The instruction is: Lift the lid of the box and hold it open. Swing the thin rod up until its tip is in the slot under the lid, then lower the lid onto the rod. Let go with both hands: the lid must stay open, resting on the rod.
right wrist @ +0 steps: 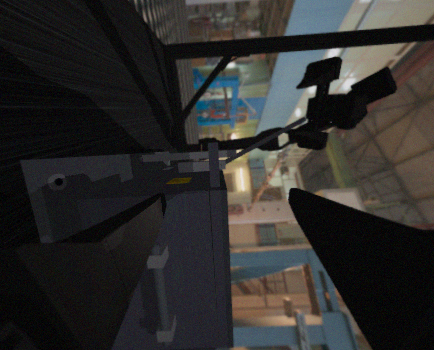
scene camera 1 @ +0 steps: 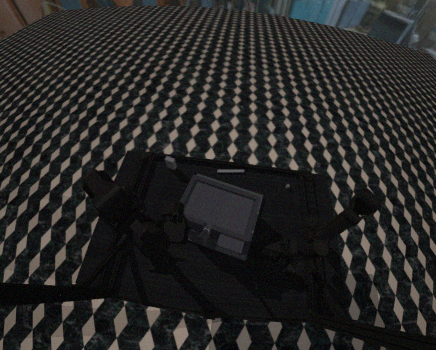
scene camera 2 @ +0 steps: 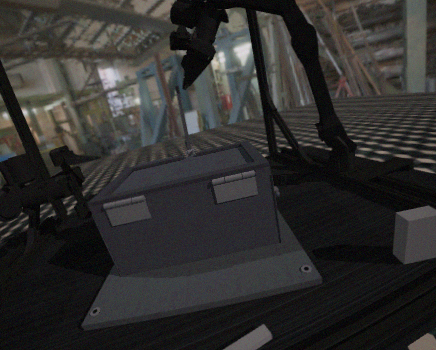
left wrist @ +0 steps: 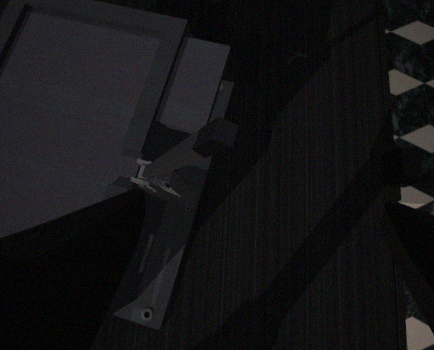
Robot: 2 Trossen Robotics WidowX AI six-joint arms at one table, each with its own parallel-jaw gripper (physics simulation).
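Where they show: left gripper, fingertip midpoint: [right wrist: 295, 111] [scene camera 1: 186, 243] [scene camera 2: 186, 87] [left wrist: 262, 208]; right gripper, fingertip midpoint: [right wrist: 226, 196] [scene camera 1: 262, 249] [scene camera 2: 106, 173]; left arm's base at its link origin: [right wrist: 185, 150] [scene camera 2: 342, 169].
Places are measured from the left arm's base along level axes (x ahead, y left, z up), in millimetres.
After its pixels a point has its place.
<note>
The grey box [scene camera 2: 189, 222] {x 459, y 144, z 75 mm} [right wrist: 195, 260] {x 586, y -10, z 113 mm} stands on its grey base plate [scene camera 2: 199, 288] {x 476, y 211, z -7 mm} [left wrist: 156, 298] {x 266, y -46, z -7 mm} in the middle of the dark table. Its lid [scene camera 1: 220, 208] {x 447, y 37, z 144 mm} [scene camera 2: 182, 171] {x 442, y 62, z 144 mm} [left wrist: 87, 104] {x 474, y 8, z 144 mm} lies flat and shut. The thin rod [scene camera 2: 182, 114] {x 395, y -101, z 245 mm} [right wrist: 268, 139] {x 399, y -106, z 246 mm} stands nearly upright at the box's front edge. My left gripper [scene camera 1: 176, 230] [scene camera 2: 189, 76] [right wrist: 295, 111] {x 361, y -153, z 311 mm} is open, close above the rod's tip and not gripping it. My right gripper [scene camera 1: 286, 250] [scene camera 2: 64, 156] [right wrist: 226, 196] {x 622, y -111, z 149 mm} is open and empty, low beside the box's side wall.
A white strip [scene camera 1: 230, 171] {x 481, y 323, z -12 mm} [scene camera 2: 249, 338] {x 435, y 317, z -9 mm} lies on the table behind the box's hinge side. A small grey block [scene camera 1: 170, 162] {x 160, y 294, z 48 mm} sits at the table's back left corner. A black frame post [scene camera 2: 260, 80] {x 37, y -357, z 295 mm} rises behind the box.
</note>
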